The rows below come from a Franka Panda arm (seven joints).
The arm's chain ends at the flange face. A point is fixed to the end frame.
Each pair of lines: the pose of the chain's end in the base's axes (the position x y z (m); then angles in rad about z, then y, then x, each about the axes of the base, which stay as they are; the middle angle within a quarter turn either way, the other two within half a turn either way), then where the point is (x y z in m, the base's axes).
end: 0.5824 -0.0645 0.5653 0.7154 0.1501 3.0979
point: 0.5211 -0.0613 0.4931
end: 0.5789 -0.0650 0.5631 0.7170 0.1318 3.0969
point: 0.5163 -0.0617 0.4920
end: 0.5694 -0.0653 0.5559 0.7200 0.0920 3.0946
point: 0.5041 -0.0618 0.4874
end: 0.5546 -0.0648 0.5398 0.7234 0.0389 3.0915
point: 0.4858 -0.0611 0.4748
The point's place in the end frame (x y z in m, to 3 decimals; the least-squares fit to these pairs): -0.058 0.042 0.062
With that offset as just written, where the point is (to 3 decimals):
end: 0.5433 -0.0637 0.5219 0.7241 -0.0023 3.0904
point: 0.472 -0.060 0.460
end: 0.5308 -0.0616 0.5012 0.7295 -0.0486 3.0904
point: 0.457 -0.057 0.442
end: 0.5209 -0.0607 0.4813 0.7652 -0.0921 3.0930
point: 0.445 -0.054 0.426
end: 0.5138 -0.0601 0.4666 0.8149 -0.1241 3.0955
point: 0.436 -0.049 0.413
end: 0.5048 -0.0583 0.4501 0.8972 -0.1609 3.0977
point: 0.427 -0.041 0.399
